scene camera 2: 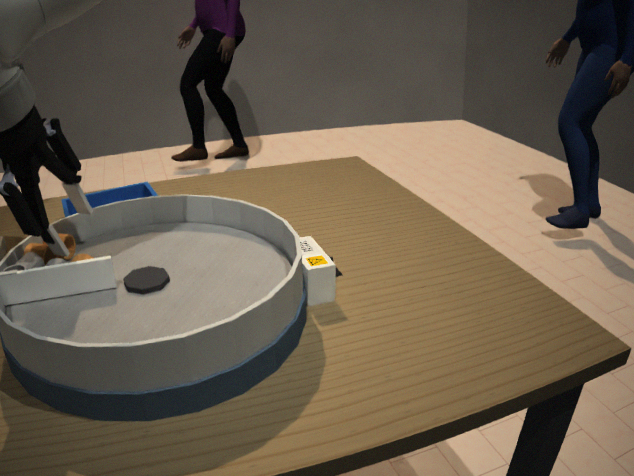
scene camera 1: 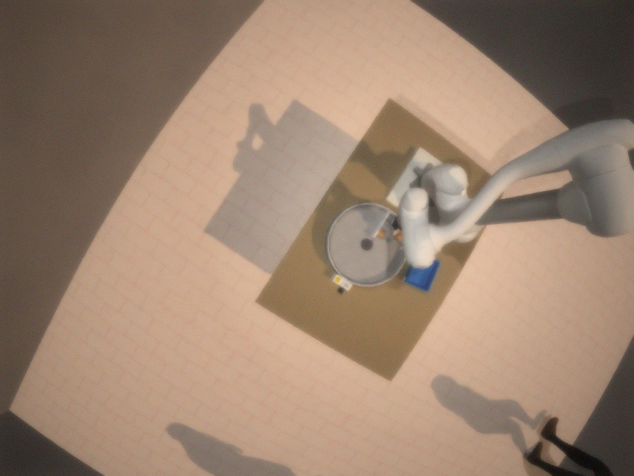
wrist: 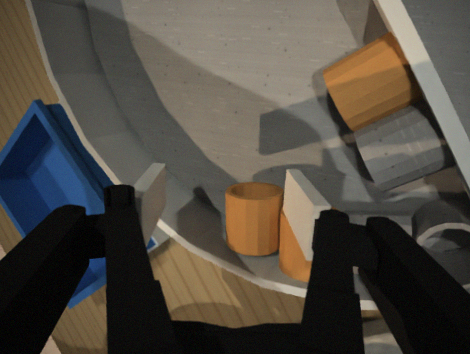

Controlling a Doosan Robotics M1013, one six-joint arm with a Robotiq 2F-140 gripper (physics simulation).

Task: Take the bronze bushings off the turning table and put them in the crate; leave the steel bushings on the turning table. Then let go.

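Places are measured from the arm's base along level axes (x ahead, y left, z up), in metres.
Pixels of known places: gripper, fingertip midpoint: [scene camera 2: 73, 232] [scene camera 1: 398, 241] [wrist: 225, 187]; arm's base at its link origin: [scene camera 1: 429, 185].
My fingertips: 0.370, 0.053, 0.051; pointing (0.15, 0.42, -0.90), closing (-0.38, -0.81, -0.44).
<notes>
Ahead of a thing's pixels: the offset from my fingertips to its top centre, as dx, dy, dz. "spot": to the spot under its first point. Level surfaces: height alone.
My gripper [scene camera 2: 77, 233] [wrist: 225, 187] is open, its fingers partly spread and low at the turning table's {+0.120, -0.105, -0.031} [scene camera 1: 350, 261] [scene camera 2: 215, 271] [wrist: 215, 55] rim. In the wrist view a bronze bushing {-0.028, -0.002, +0.000} [wrist: 253, 220] stands upright between the finger lines, nearer the right finger, not gripped. A second bronze bushing {-0.051, -0.034, +0.000} [wrist: 294, 250] is partly hidden behind the right finger. A third bronze bushing {+0.031, -0.096, -0.001} [wrist: 372, 82] lies against the white barrier, beside a steel bushing {-0.007, -0.102, -0.001} [wrist: 400, 147]. Another steel bushing [wrist: 442, 230] shows at the right. The blue crate {+0.014, +0.238, -0.042} [scene camera 1: 422, 276] [scene camera 2: 122, 194] [wrist: 62, 135] is outside the rim; no bushing shows in its visible part.
The white barrier {spot: +0.007, -0.127, -0.013} [scene camera 2: 61, 280] [wrist: 430, 85] crosses part of the turning table. A dark hub {+0.120, -0.105, -0.031} [scene camera 1: 366, 244] [scene camera 2: 146, 279] is at its centre. A white control box {spot: +0.350, -0.069, -0.034} [scene camera 1: 342, 282] [scene camera 2: 320, 279] sits at its side. A pale board [scene camera 1: 404, 184] lies on the wooden table {dz -0.092} [scene camera 1: 358, 322] [scene camera 2: 435, 307] under the arm.
</notes>
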